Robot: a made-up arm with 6 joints. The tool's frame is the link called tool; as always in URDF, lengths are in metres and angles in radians. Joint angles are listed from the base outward. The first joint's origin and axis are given. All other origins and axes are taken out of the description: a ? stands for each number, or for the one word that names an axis. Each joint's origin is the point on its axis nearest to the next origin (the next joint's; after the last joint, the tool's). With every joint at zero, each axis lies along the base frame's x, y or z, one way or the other. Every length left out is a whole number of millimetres.
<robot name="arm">
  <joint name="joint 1" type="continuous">
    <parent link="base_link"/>
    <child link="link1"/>
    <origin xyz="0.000 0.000 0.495" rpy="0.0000 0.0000 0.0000"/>
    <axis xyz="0 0 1"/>
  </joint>
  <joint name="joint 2" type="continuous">
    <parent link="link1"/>
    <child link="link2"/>
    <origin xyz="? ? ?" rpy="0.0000 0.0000 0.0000"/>
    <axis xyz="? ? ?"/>
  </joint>
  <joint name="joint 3" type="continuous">
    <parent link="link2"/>
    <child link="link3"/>
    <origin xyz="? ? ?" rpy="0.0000 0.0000 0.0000"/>
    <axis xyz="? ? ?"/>
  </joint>
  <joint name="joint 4" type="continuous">
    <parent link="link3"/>
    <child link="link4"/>
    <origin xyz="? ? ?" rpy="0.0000 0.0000 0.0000"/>
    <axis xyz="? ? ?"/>
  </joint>
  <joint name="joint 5" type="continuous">
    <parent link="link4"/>
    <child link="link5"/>
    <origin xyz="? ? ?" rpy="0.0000 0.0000 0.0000"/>
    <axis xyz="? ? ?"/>
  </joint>
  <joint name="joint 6" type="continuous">
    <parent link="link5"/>
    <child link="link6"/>
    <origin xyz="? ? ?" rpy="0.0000 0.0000 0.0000"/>
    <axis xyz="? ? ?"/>
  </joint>
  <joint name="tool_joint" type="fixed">
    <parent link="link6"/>
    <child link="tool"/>
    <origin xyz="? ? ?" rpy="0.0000 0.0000 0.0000"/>
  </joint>
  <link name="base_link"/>
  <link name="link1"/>
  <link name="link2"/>
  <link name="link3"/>
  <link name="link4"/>
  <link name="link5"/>
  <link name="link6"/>
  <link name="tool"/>
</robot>
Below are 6 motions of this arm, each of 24 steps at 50 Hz.
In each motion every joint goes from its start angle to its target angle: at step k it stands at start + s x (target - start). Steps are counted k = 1, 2, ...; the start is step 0. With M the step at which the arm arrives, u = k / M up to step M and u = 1 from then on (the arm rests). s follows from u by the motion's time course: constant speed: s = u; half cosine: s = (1 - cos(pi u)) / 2; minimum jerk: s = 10 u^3 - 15 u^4 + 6 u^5.
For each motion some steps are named. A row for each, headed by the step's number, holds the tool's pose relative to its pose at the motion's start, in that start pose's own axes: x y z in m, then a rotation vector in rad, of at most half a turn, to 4 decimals.
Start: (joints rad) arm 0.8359 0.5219 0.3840 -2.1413 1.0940 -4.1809
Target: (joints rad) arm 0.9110 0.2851 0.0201 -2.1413 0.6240 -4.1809
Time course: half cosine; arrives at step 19
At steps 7, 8, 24:
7: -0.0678 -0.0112 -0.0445 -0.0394 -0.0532 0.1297
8: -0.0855 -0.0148 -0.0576 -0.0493 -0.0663 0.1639
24: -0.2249 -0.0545 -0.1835 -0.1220 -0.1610 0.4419

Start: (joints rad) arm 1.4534 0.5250 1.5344 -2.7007 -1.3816 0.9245
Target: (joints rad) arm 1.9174 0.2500 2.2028 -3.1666 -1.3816 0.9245
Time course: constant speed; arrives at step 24
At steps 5, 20, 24:
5: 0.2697 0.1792 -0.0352 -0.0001 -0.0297 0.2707
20: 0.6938 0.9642 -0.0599 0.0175 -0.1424 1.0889
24: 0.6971 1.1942 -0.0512 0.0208 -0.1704 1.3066

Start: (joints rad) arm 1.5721 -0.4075 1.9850 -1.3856 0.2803 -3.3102
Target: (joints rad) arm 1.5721 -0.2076 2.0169 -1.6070 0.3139 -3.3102
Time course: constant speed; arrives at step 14
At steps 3, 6, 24:
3: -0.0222 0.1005 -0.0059 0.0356 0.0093 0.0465
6: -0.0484 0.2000 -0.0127 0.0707 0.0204 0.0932
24: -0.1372 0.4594 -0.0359 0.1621 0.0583 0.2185

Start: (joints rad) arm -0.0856 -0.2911 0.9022 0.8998 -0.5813 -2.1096
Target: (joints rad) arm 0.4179 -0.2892 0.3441 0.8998 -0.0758 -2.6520
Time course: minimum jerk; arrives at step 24
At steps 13, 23, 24:
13: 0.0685 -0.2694 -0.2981 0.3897 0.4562 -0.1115
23: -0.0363 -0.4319 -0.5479 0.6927 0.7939 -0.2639
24: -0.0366 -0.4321 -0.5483 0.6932 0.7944 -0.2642

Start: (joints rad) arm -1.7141 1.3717 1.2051 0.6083 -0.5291 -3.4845
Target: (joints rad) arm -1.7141 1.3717 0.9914 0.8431 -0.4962 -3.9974
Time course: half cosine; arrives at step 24
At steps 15, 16, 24:
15: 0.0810 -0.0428 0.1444 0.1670 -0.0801 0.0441
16: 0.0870 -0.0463 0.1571 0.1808 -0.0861 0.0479
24: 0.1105 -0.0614 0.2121 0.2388 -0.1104 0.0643

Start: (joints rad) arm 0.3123 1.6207 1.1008 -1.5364 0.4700 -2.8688
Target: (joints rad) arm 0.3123 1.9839 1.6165 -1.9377 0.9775 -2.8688
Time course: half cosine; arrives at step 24
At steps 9, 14, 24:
9: 0.0414 0.0967 0.0204 0.1304 0.1428 0.0653
14: 0.0617 0.2131 0.0414 0.2615 0.2780 0.1520
24: 0.0563 0.3627 0.0665 0.4042 0.4154 0.2753

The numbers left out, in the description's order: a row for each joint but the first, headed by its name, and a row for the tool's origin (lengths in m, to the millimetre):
joint 2: xyz 0.123 0.000 0.000, axis 0 1 0
joint 3: xyz 0.000 0.000 1.374, axis 0 -1 0
joint 4: xyz 1.058 0.000 0.208, axis -1 0 0
joint 5: xyz 0.000 0.000 0.000, axis 0 -1 0
joint 6: xyz 0.212 0.000 0.000, axis -1 0 0
tool: xyz 0.000 0.000 0.000

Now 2 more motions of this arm.
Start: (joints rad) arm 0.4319 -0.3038 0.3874 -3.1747 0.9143 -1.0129
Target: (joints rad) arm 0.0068 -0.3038 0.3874 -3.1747 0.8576 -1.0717
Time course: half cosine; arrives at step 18
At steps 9, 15, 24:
9: -0.0155 0.0622 -0.1107 0.0733 0.1954 0.0786
15: -0.0501 0.1180 -0.2004 0.1315 0.3672 0.1431
24: -0.0571 0.1266 -0.2135 0.1401 0.3940 0.1528

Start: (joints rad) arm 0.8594 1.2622 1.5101 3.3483 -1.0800 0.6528
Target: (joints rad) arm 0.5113 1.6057 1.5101 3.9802 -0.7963 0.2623
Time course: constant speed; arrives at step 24
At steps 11, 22, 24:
11: -0.4211 0.0553 0.3850 -0.0704 -0.1629 -0.3611
22: -0.9163 0.2129 0.6973 -0.1239 -0.4168 -0.6747
24: -1.0123 0.2512 0.7428 -0.1323 -0.4705 -0.7254

